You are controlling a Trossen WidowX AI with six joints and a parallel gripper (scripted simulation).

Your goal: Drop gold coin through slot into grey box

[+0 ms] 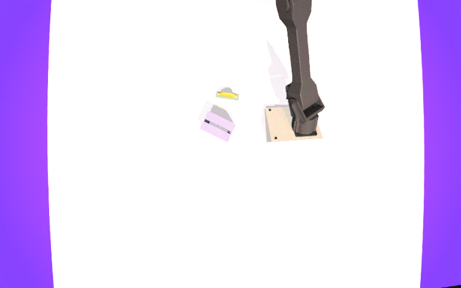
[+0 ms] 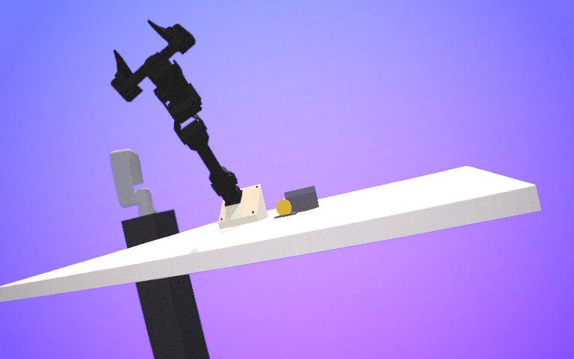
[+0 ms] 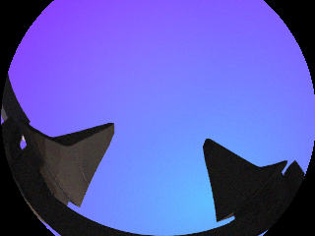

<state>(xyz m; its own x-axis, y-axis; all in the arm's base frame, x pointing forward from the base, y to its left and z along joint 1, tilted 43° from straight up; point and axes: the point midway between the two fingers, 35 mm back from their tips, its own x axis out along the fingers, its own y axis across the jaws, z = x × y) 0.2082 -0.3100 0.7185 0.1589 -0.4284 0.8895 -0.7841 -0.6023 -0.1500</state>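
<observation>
Right now the gold coin is 62 cm to the left of my gripper tip, 39 cm below it and 1 cm ahead of it.
</observation>
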